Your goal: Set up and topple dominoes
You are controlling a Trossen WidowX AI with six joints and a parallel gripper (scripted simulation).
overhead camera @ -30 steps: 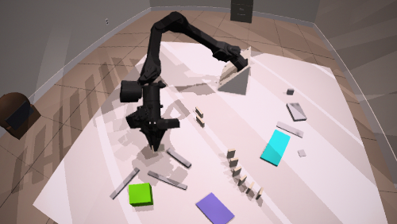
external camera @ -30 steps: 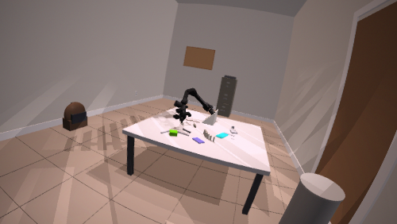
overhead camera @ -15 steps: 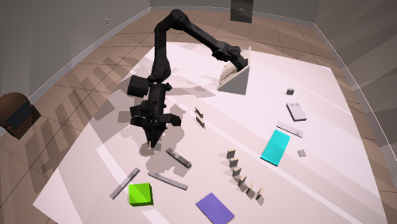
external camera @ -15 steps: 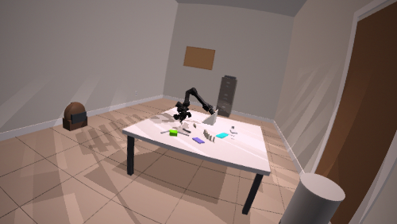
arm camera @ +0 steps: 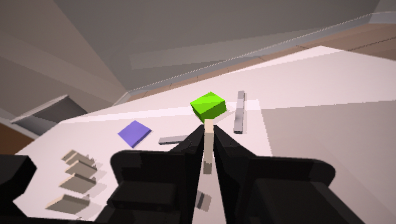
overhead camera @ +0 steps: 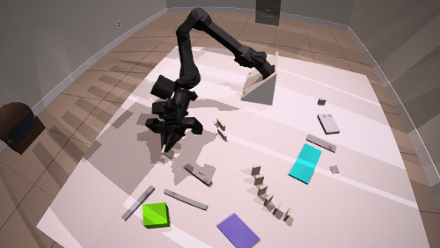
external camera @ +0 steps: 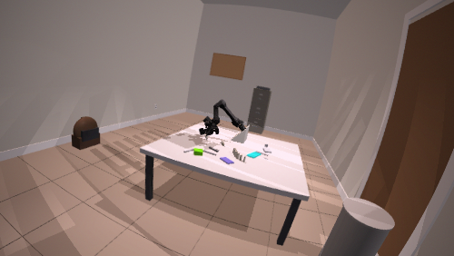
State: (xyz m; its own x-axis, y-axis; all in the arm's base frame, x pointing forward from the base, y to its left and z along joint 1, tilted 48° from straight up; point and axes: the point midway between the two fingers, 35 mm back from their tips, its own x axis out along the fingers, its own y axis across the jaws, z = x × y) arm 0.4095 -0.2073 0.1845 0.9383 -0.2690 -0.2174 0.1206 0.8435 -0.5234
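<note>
Now: the green cube 170 mm ahead of my gripper tip, 10 mm to the left of it and 100 mm below it. The rest, counted from my gripper tip: purple block: 160 mm ahead, 240 mm to the left, 110 mm below; cyan block: 110 mm behind, 440 mm to the left, 110 mm below; small grey piece: 100 mm behind, 550 mm to the left, 110 mm below.
</note>
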